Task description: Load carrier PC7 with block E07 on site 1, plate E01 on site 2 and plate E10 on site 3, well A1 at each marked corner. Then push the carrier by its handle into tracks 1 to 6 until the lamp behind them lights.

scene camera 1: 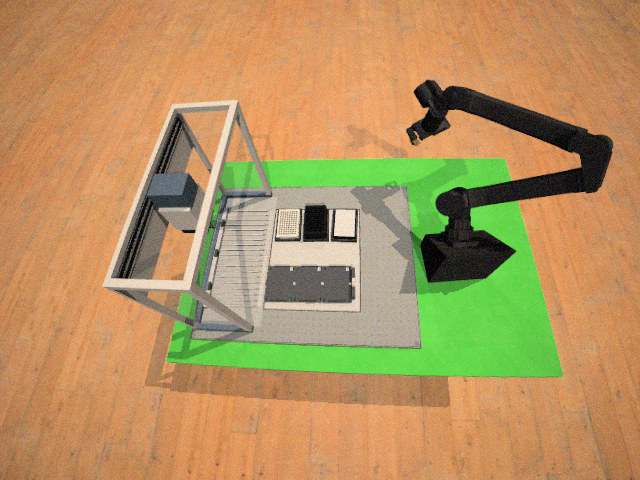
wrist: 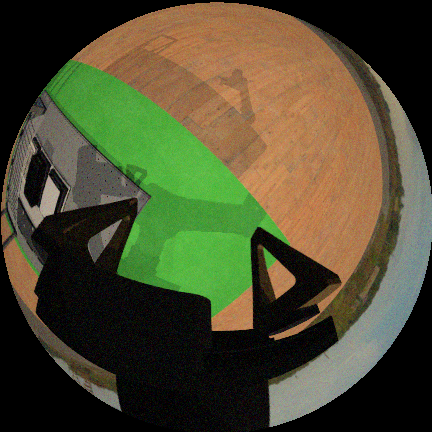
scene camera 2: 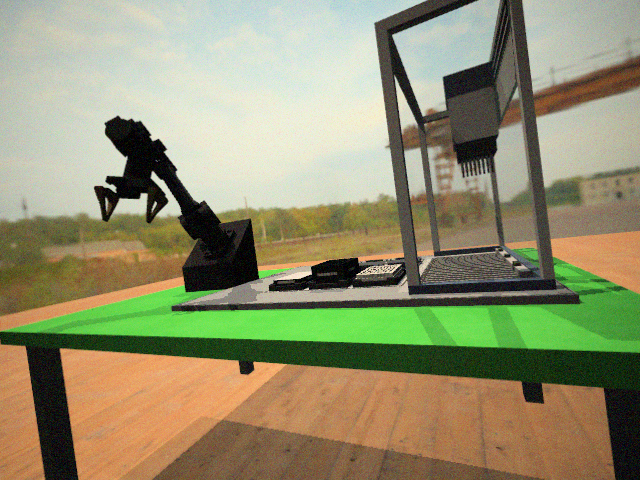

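Where they show: gripper, fingertip midpoint: (scene camera 1: 423, 137) (wrist: 196, 219) (scene camera 2: 126, 221); arm's base, origin of the base link: (scene camera 1: 458, 240) (scene camera 2: 220, 245).
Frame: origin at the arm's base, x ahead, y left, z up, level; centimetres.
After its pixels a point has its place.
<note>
My gripper (scene camera 1: 414, 135) {z 7.8, x 5.9, y -39.2 cm} (scene camera 2: 127, 221) {z 7.8, x 5.9, y -39.2 cm} (wrist: 196, 219) {z 7.8, x 5.9, y -39.2 cm} is open and empty, high above the table's far edge, well away from the labware. The dark carrier (scene camera 1: 308, 292) {z -12.6, x 51.5, y 10.5 cm} lies flat on the near part of the white panel. Three pieces stand in a row at the panel's far side: a light plate with a grid of wells (scene camera 1: 287, 223) {z -11.5, x 59.3, y -17.9 cm} (scene camera 2: 381, 271) {z -11.2, x 59.8, y -21.1 cm}, a taller black block (scene camera 1: 315, 221) {z -8.7, x 47.9, y -16.3 cm} (scene camera 2: 334, 269) {z -9.5, x 49.5, y -23.6 cm} (wrist: 37, 179) {z -9.5, x 43.6, y -19.6 cm} and a plain white plate (scene camera 1: 344, 223) {z -11.2, x 36.8, y -15.9 cm} (scene camera 2: 293, 279) {z -11.2, x 38.3, y -22.7 cm} (wrist: 50, 195) {z -11.1, x 35.8, y -18.6 cm}. Their labels and marked corners are too small to read. The grooved tracks (scene camera 1: 241, 248) {z -13.8, x 78.0, y -9.4 cm} (scene camera 2: 467, 267) lie left of the panel in scene camera 1's view.
A gantry frame (scene camera 1: 210, 193) {z 34.2, x 70.0, y -1.0 cm} (scene camera 2: 400, 170) {z 8.1, x 67.7, y -35.0 cm} rises over the tracks and carries a pipetting head (scene camera 1: 178, 196) {z 31.6, x 80.1, y -3.0 cm} (scene camera 2: 473, 111). The grey base board (scene camera 1: 385, 325) {z -13.7, x 25.6, y 23.4 cm} (scene camera 2: 289, 301) {z -13.7, x 42.9, y -35.2 cm} lies on the green table (scene camera 1: 485, 335) {z -15.0, x -7.5, y 28.7 cm} (scene camera 2: 320, 325) {z -15.0, x 53.8, y -46.9 cm}. The arm's black base (scene camera 1: 460, 258) {z 6.2, x 3.4, y 8.9 cm} (scene camera 2: 219, 263) {z -6.2, x 3.5, y -6.3 cm} stands beside the board.
</note>
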